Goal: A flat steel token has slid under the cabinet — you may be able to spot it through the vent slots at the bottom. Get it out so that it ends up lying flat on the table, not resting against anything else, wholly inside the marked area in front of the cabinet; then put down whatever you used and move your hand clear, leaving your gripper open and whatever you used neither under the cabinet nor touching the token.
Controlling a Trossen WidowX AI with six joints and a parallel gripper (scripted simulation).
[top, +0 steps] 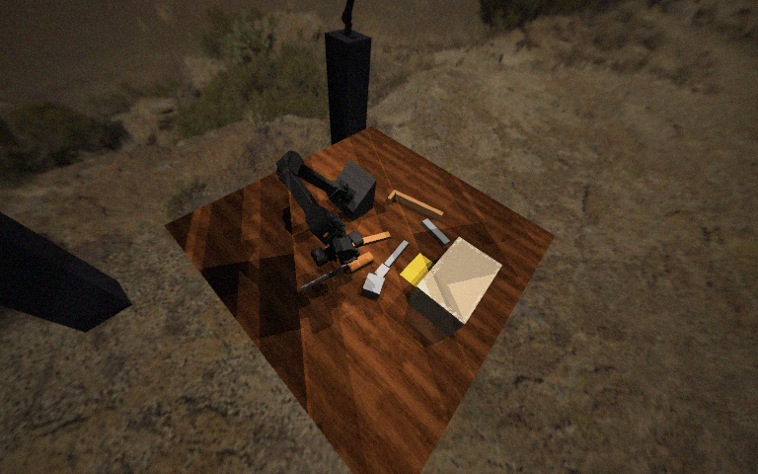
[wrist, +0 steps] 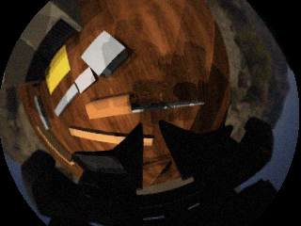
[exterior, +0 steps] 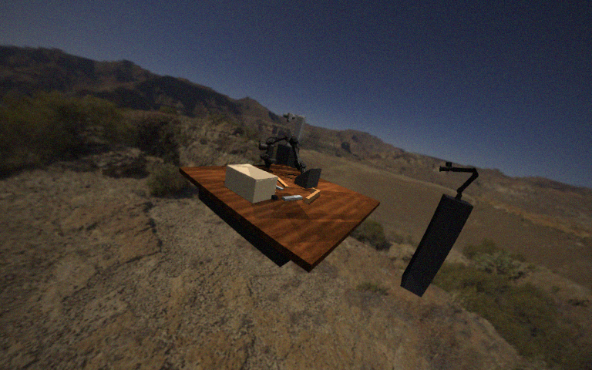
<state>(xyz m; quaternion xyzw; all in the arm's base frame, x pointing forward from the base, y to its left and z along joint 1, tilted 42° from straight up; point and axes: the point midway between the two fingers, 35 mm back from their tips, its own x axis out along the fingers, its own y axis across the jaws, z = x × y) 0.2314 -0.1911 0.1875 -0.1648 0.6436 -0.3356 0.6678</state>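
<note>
My gripper tip is now 40 mm past the wooden stick, 150 mm to the right of it and 80 mm above it. Also, from my gripper tip: grey block: 150 mm ahead, 40 mm to the left, 70 mm below; then grey scraper: 120 mm ahead, 180 mm to the left, 80 mm below; then grey bar: 170 mm ahead, 460 mm to the left, 70 mm below.
</note>
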